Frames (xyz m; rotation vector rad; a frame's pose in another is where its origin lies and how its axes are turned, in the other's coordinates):
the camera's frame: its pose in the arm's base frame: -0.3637 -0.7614 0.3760 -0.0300 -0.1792 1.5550
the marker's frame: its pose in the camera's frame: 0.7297 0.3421 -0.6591 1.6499 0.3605 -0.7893
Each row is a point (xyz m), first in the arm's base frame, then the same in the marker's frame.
Working: the arm's base frame: its pose in the marker's frame: 0.0016 0.2751 0.6007 -0.9293 -1.2448 -0.5200

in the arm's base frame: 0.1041 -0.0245 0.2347
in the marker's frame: -0.1216 0.4698 0.7166
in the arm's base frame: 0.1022 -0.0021 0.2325
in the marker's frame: -0.1034 0.4800 0.7078
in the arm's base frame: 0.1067 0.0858 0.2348
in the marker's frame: -0.0352 0.5308 0.6851
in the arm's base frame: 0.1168 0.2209 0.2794
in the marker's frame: 0.0473 0.6432 0.6548
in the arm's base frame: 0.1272 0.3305 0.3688
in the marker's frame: 0.0847 0.7784 0.6345
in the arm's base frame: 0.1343 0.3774 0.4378
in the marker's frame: 0.0840 0.8620 0.6295
